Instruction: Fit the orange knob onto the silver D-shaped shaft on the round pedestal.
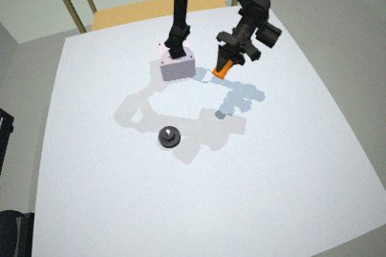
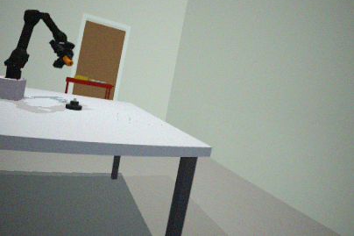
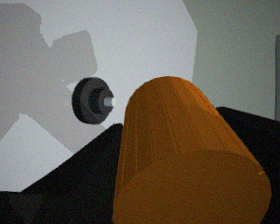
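My gripper tip is 4 cm short of the round dark pedestal, 20 cm to the left of it and 22 cm above it. From my gripper tip the other things lie so: orange knob (2 cm behind, 3 cm to the left, 2 cm above).
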